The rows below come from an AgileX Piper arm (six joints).
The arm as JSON. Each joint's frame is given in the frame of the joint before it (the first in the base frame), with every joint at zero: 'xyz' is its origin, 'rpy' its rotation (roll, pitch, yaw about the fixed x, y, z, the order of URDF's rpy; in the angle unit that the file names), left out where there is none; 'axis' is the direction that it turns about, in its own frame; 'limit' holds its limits. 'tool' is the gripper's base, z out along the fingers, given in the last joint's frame.
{
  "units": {
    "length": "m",
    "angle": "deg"
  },
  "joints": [
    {
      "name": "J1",
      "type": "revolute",
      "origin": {
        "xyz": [
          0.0,
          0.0,
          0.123
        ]
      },
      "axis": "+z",
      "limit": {
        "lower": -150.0,
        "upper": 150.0
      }
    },
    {
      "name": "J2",
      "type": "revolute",
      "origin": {
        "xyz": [
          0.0,
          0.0,
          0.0
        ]
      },
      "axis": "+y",
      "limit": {
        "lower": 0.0,
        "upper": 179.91
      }
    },
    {
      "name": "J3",
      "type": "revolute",
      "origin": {
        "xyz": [
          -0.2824,
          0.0,
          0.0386
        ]
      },
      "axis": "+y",
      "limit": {
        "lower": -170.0,
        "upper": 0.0
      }
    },
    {
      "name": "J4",
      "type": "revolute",
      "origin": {
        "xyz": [
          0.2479,
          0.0,
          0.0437
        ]
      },
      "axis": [
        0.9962,
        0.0,
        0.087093
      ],
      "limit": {
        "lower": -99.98,
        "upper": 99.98
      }
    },
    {
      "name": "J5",
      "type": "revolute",
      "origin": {
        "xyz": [
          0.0,
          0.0,
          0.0
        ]
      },
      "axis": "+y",
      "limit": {
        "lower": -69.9,
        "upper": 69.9
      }
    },
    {
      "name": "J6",
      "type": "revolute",
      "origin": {
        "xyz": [
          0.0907,
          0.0,
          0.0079
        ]
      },
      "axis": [
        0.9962,
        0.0,
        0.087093
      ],
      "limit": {
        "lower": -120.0,
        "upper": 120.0
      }
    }
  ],
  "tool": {
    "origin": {
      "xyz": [
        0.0,
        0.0,
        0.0
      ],
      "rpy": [
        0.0,
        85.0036,
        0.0
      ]
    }
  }
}
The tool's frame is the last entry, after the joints.
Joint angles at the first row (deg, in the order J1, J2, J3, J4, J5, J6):
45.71 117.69 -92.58 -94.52 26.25 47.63
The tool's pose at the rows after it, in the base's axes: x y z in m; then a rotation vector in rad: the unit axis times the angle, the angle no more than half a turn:
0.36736, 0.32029, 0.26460, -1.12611, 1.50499, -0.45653
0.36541, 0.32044, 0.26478, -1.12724, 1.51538, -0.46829
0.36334, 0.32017, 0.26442, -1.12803, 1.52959, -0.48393
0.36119, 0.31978, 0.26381, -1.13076, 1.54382, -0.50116
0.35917, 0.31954, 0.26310, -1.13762, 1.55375, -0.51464
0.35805, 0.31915, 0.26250, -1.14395, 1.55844, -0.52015
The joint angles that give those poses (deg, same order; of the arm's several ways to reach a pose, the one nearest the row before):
45.92 117.67 -92.69 -93.36 26.85 46.54
46.25 117.51 -92.62 -91.83 27.75 45.03
46.60 117.35 -92.46 -90.17 28.92 43.43
46.96 117.19 -92.27 -88.57 30.12 41.82
47.25 117.03 -92.03 -87.30 30.96 40.40
47.35 116.89 -91.79 -86.66 31.23 39.63

